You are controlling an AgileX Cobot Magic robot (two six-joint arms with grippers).
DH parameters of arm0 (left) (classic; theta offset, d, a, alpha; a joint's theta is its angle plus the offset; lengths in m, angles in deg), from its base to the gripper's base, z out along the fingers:
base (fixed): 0 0 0 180
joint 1: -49.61 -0.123 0 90
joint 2: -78.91 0 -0.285 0
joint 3: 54.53 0 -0.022 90
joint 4: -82.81 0.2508 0 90
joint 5: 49.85 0 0.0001 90
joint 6: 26.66 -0.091 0 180
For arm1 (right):
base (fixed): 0 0 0 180
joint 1: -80.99 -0.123 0 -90
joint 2: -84.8 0 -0.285 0
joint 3: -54.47 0 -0.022 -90
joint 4: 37.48 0.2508 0 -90
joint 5: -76.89 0 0.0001 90
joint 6: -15.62 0.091 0 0
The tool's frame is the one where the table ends.
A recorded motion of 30 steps. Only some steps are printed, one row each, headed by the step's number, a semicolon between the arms.
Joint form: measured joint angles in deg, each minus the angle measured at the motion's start. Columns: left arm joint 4, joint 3, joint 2, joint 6, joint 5, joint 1; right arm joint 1, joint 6, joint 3, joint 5, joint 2, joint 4.
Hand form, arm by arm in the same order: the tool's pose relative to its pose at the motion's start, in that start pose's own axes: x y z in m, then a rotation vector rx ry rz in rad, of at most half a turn. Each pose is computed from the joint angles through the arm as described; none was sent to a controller.
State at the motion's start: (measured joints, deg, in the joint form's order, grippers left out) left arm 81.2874 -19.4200 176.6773 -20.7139 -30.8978 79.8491; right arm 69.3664 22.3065 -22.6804 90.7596 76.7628 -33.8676
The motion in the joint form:
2: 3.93 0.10 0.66 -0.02 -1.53 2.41; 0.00 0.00 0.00 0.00 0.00 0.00
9: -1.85 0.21 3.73 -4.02 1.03 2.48; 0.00 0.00 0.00 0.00 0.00 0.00
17: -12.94 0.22 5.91 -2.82 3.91 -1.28; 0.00 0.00 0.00 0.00 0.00 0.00
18: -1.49 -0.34 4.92 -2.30 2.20 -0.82; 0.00 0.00 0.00 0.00 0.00 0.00
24: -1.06 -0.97 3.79 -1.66 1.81 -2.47; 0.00 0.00 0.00 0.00 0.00 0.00
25: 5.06 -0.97 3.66 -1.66 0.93 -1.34; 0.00 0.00 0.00 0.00 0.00 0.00
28: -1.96 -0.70 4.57 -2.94 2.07 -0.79; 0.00 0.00 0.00 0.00 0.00 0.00
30: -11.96 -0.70 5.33 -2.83 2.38 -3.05; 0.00 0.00 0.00 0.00 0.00 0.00
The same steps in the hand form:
2: 0.0081 -0.0145 0.0018 0.0552 0.0457 0.0833; 0.0000 0.0000 0.0000 0.0000 0.0000 0.0000
9: 0.0184 -0.0109 0.0128 0.0219 0.0537 0.0593; 0.0000 0.0000 0.0000 0.0000 0.0000 0.0000
17: 0.0215 0.0181 0.0201 -0.1170 0.0269 -0.1657; 0.0000 0.0000 0.0000 0.0000 0.0000 0.0000
18: 0.0165 0.0077 0.0180 -0.0282 0.0389 0.0107; 0.0000 0.0000 0.0000 0.0000 0.0000 0.0000
24: 0.0071 0.0158 0.0148 -0.0485 0.0122 -0.0057; 0.0000 0.0000 0.0000 0.0000 0.0000 0.0000
25: 0.0090 0.0061 0.0145 0.0061 0.0317 0.1022; 0.0000 0.0000 0.0000 0.0000 0.0000 0.0000
28: 0.0130 0.0073 0.0173 -0.0293 0.0287 0.0144; 0.0000 0.0000 0.0000 0.0000 0.0000 0.0000
30: 0.0148 0.0265 0.0191 -0.1319 0.0237 -0.1655; 0.0000 0.0000 0.0000 0.0000 0.0000 0.0000

